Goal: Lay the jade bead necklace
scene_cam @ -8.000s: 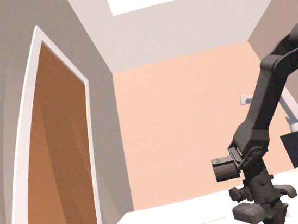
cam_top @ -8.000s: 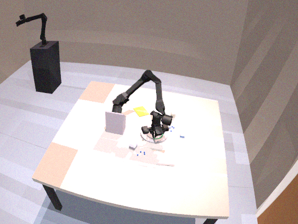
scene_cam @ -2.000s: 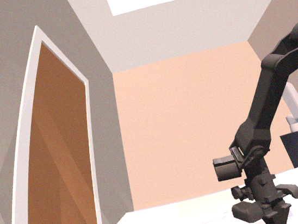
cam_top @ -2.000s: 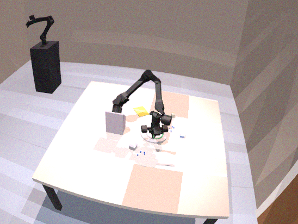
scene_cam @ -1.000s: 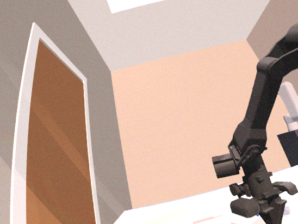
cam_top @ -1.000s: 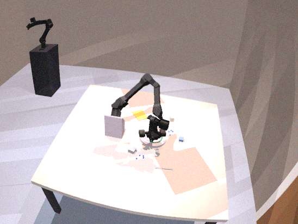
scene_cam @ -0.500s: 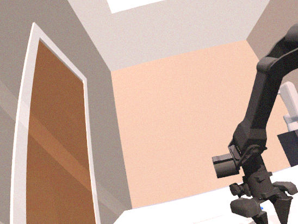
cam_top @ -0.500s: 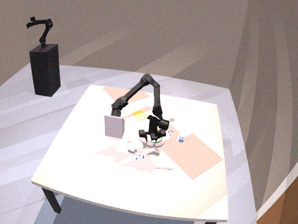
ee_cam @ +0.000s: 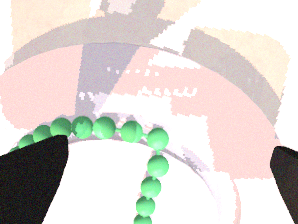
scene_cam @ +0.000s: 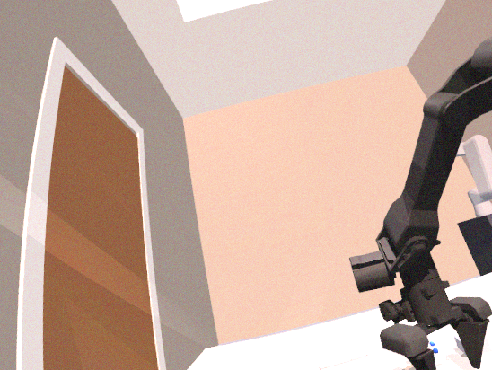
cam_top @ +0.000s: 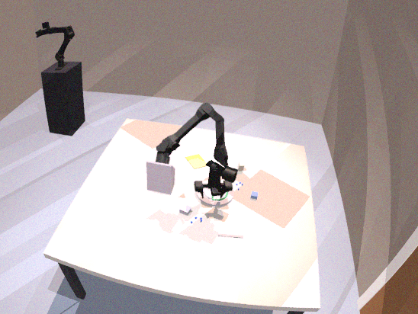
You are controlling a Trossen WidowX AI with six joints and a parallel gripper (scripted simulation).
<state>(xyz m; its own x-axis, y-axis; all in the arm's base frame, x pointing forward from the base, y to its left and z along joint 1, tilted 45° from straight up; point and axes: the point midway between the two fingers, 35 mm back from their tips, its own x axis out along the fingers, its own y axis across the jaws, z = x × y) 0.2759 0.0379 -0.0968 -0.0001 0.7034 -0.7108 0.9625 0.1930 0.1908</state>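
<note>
Right now the round white bead board is 60 mm to the left of my gripper tip, 10 mm below it and 10 mm ahead of it. Also, from my gripper tip: thin rod: 220 mm to the right, 120 mm ahead, 20 mm below; then blue block: 220 mm ahead, 90 mm to the left, 10 mm below; then cream block: 310 mm to the left, 130 mm ahead.
</note>
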